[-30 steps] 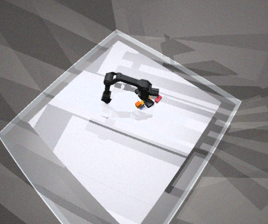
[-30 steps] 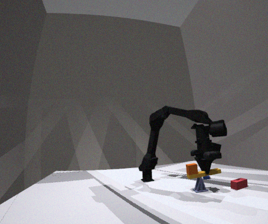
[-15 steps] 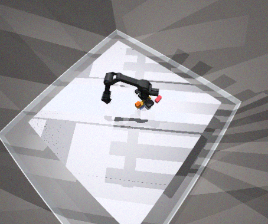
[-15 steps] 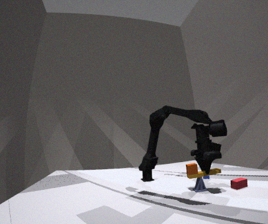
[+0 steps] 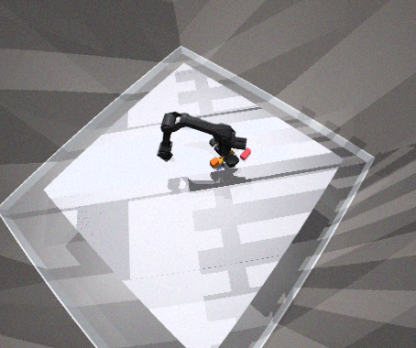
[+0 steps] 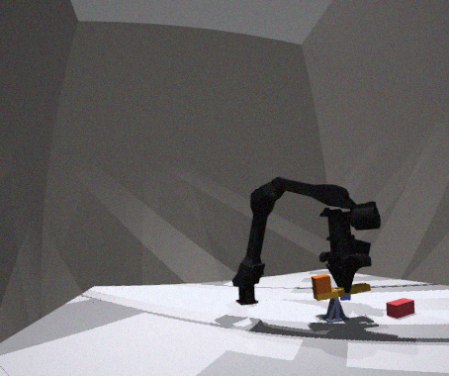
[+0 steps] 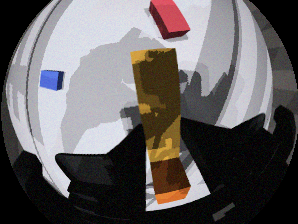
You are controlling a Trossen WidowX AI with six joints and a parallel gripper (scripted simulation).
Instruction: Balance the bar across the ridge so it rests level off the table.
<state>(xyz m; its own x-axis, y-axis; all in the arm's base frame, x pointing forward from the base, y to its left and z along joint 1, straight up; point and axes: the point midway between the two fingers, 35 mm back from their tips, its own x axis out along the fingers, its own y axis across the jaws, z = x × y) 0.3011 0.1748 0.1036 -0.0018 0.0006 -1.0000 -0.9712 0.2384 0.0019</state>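
My gripper tip is 120 mm to the right of the red block, 70 mm short of it and 50 mm above it. The rest, counted from my gripper tip: blue block (160 mm behind, 130 mm to the left, 60 mm below).
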